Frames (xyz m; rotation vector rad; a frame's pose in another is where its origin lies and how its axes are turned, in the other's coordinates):
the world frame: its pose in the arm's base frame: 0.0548 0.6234 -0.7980 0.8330 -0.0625 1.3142
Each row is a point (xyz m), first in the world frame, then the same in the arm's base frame.
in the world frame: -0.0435 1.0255 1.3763
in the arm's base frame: -0.2875 -0.1790 0.6808
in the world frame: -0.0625 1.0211 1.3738
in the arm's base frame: -0.2903 -0.1932 0.6676
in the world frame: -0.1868 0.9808 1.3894
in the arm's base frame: -0.2859 -0.3050 0.5982
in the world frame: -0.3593 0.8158 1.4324
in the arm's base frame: -0.1768 -0.4738 0.4625
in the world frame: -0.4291 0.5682 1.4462
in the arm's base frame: 0.0223 -0.5429 0.3143
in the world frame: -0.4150 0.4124 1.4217
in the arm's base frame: 0.1513 -0.5197 0.2255
